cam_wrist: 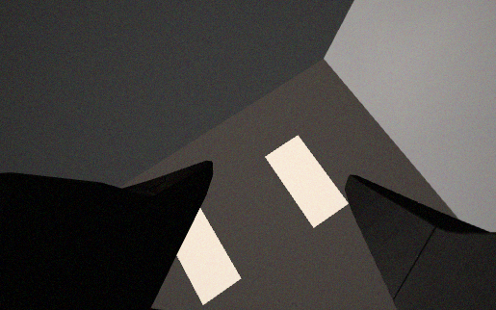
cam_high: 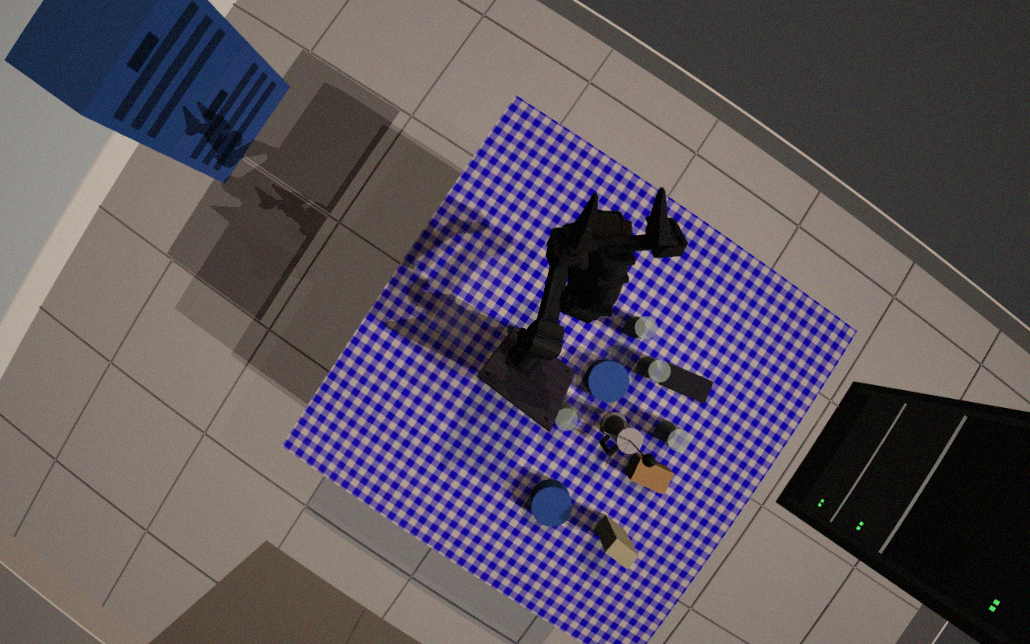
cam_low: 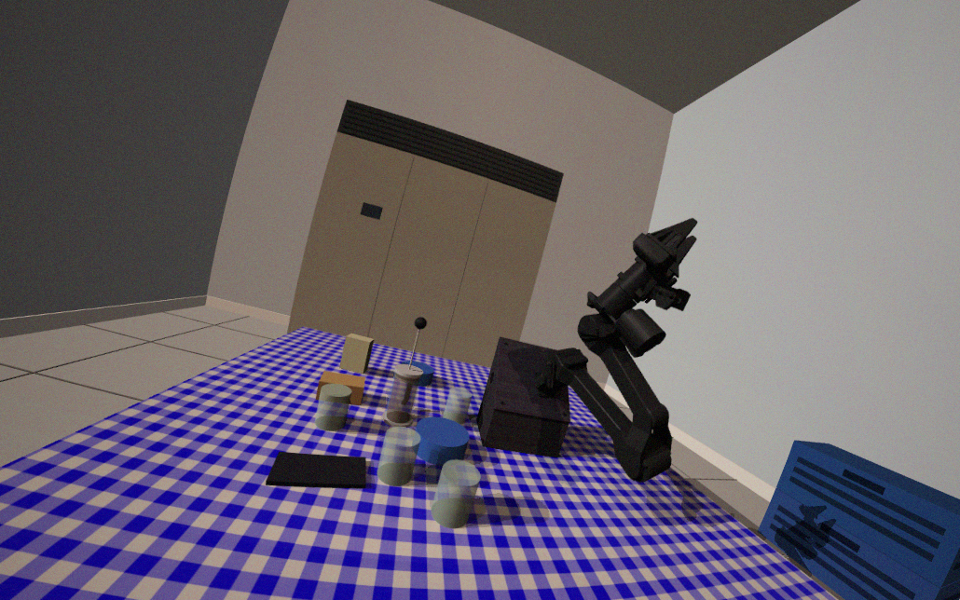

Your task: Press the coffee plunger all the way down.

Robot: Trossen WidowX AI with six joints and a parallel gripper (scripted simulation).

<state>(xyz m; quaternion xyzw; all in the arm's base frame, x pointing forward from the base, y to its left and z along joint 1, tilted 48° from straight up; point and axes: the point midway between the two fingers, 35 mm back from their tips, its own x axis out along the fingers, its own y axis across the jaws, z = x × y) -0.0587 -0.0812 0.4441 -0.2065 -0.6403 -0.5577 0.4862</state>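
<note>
The coffee press is 440 mm below my gripper tip, 370 mm ahead of it and 350 mm to the right of it. From my gripper tip the other things lie so: orange box: 540 mm below, 530 mm ahead, 400 mm to the right; then flat black slab: 560 mm below, 500 mm ahead, 110 mm to the right.
</note>
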